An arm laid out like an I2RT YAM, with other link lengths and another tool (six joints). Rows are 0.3 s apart.
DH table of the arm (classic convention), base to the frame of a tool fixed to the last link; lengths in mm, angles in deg. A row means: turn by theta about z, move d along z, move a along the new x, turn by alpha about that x. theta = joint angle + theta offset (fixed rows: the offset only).
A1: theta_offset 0, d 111.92, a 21.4, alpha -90
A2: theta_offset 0, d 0, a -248.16, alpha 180
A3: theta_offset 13.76, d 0, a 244.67, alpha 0
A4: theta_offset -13.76, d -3.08, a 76.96, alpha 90
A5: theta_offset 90, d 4.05, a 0, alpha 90
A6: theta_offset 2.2, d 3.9, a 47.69, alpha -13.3
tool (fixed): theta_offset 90, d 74.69, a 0, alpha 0
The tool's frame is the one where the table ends.
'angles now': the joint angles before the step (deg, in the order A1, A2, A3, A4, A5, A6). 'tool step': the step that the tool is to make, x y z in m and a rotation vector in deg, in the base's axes. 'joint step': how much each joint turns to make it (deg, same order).
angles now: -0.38, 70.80, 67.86, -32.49, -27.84, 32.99
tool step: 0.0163, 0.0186, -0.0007, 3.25, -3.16, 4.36
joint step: 2.45, 1.97, -0.65, 6.75, -3.36, 1.86
